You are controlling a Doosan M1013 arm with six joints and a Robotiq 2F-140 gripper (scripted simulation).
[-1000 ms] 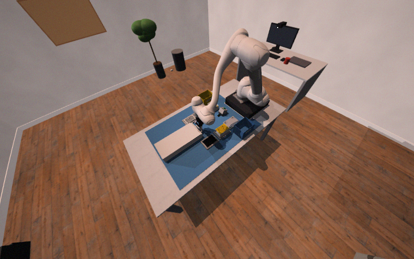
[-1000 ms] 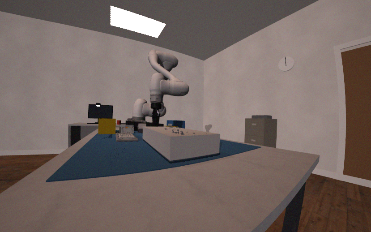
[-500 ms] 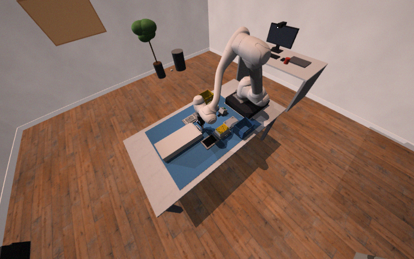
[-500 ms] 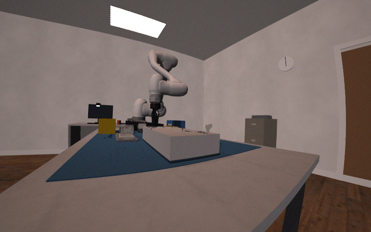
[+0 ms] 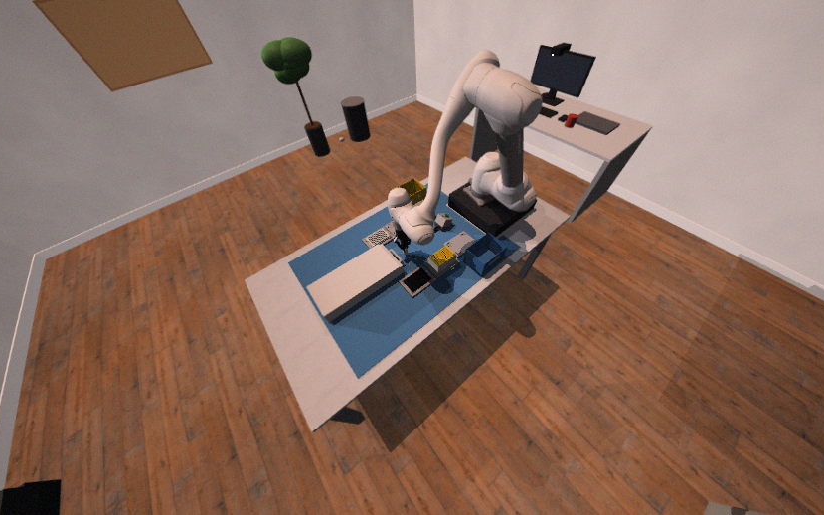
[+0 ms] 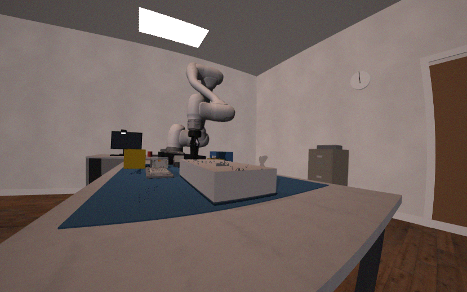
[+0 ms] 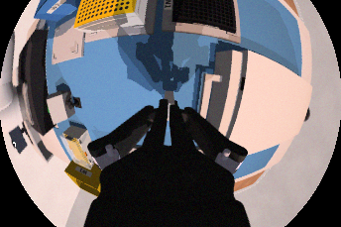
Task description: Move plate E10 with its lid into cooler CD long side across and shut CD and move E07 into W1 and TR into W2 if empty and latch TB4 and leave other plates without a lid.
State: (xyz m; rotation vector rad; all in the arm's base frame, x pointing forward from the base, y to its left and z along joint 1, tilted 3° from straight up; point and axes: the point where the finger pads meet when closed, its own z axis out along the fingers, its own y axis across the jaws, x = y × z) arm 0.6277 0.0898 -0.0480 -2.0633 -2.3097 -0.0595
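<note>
Right now my hand is 190 mm to the left of the white gridded plate, 80 mm short of it and 20 mm above it. The rest, counted from my hand: yellow-topped tip rack: 160 mm to the left, 140 mm behind, 10 mm above; label N2: 200 mm to the right, 30 mm below, 10 mm ahead; black plate: 200 mm to the left, 40 mm ahead, 20 mm below.
</note>
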